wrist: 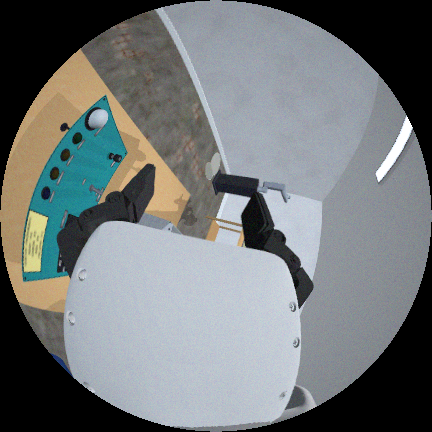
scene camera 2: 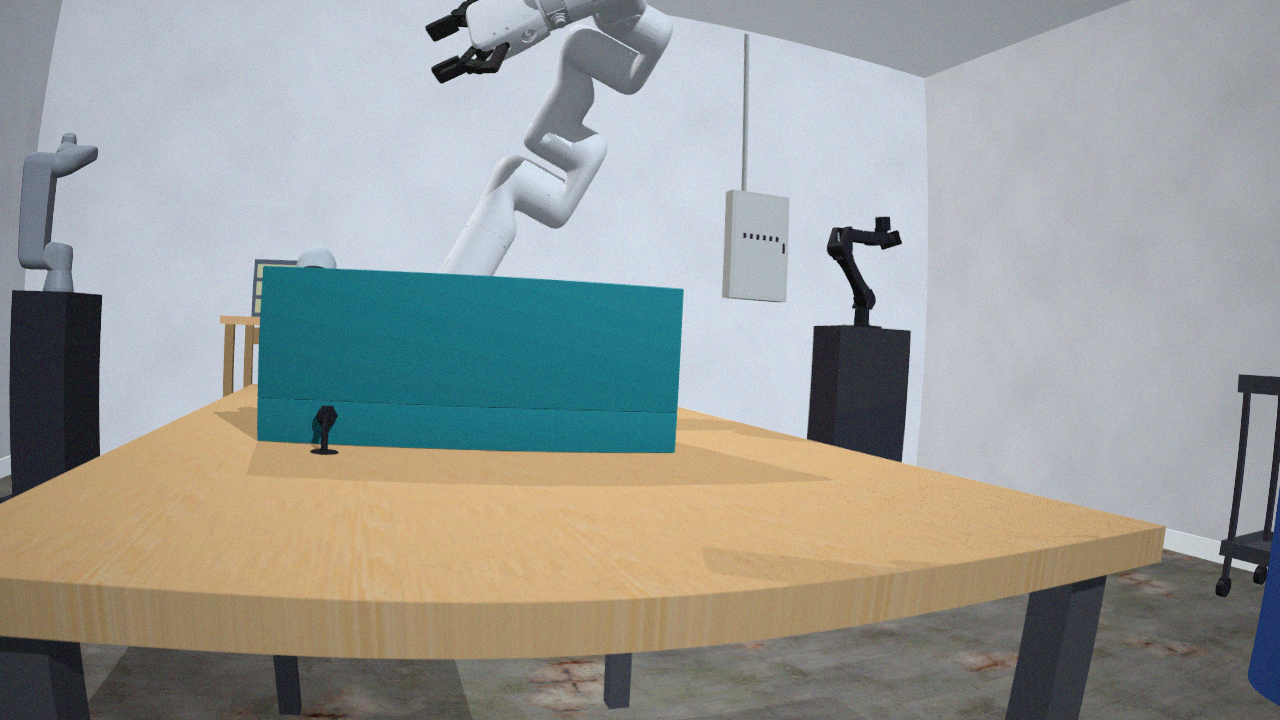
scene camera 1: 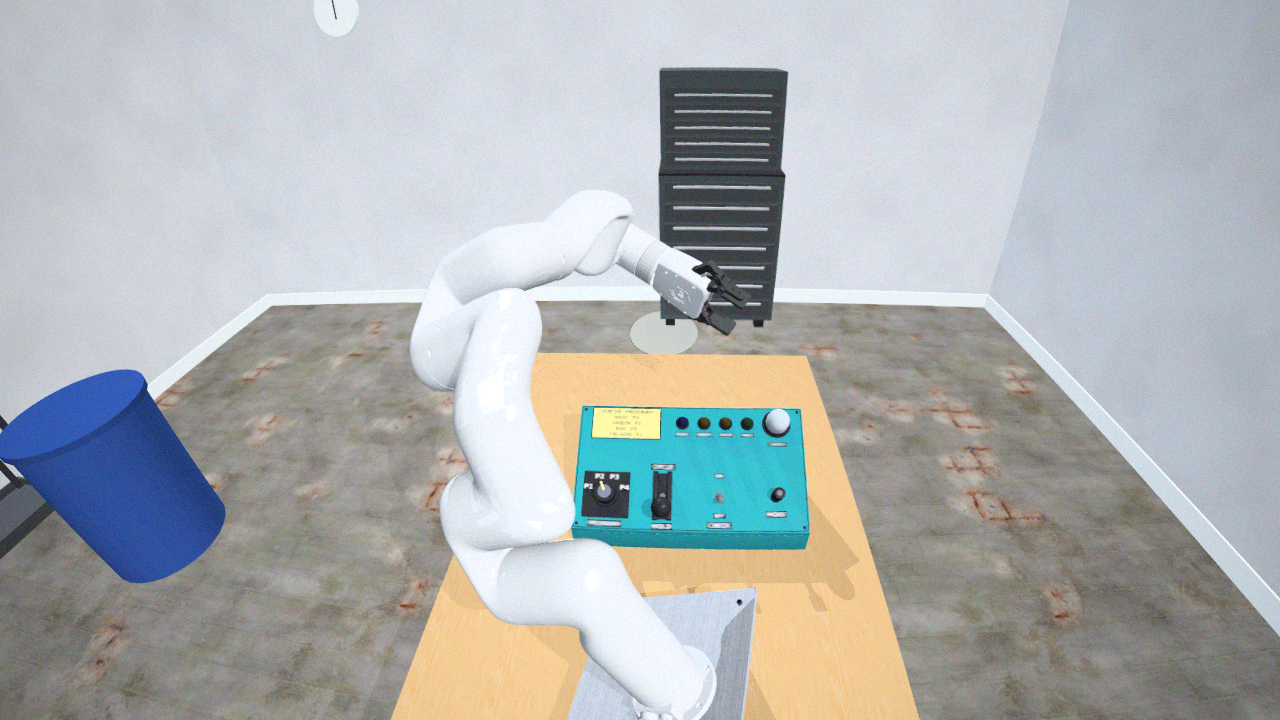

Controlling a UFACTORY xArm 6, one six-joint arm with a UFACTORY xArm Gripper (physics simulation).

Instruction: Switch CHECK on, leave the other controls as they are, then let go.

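Places are measured from the arm's base along level axes (x left, y back, z up), in centimetres.
Pixels of known places: gripper, between the fingertips: (wrist: 201,190) (scene camera 2: 432,54) (scene camera 1: 739,316); arm's base, origin of its link: (scene camera 1: 675,688).
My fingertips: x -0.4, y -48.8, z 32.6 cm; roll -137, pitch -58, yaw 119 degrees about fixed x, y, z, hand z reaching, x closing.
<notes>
For each thing: its top centre in the pictures, then the offset to it from my fingertips. "spot": a spot on its surface instead.
- dial, centre of its top: (scene camera 1: 604,484) dx +23.8, dy +9.4, dz -37.1 cm
- slot, a spot on its surface: (scene camera 1: 661,503) spot: dx +10.6, dy +13.8, dz -34.4 cm
- small metal toggle, centre of its top: (scene camera 1: 720,492) (wrist: 98,191) dx +0.1, dy +5.7, dz -37.5 cm
- small black knob, centre of its top: (scene camera 1: 779,485) (wrist: 117,155) dx -11.4, dy +2.3, dz -36.6 cm
- white dome, a spot on its surface: (scene camera 1: 776,421) (wrist: 102,124) spot: dx -9.3, dy -9.4, dz -29.4 cm
- yellow note, a spot on its surface: (scene camera 1: 625,423) (wrist: 33,244) spot: dx +23.5, dy -5.9, dz -33.0 cm
A teal control panel (scene camera 1: 751,465) (scene camera 2: 469,358) (wrist: 95,155) stands on the table. Its face shows a dial (scene camera 1: 604,492) at the left, a black-knobbed lever in a slot (scene camera 1: 661,503), a small metal toggle (scene camera 1: 718,497) (wrist: 96,191) and a small black knob (scene camera 1: 777,493) (wrist: 115,158) at the right. The lever's knob sits at the near end of its slot. The nameplates are too small to read, so I cannot tell which control is CHECK. My gripper (scene camera 1: 735,313) (scene camera 2: 436,51) (wrist: 201,190) is open and empty, high above the panel and touching no control.
A white dome (scene camera 1: 776,421) (wrist: 97,119), several dark lamps and a yellow note (scene camera 1: 625,423) (wrist: 36,241) line the panel's far side. A small black stand (scene camera 2: 324,429) is behind the panel. A metal plate (scene camera 1: 716,626) lies under my arm's base; a blue bin (scene camera 1: 116,483) stands left.
</notes>
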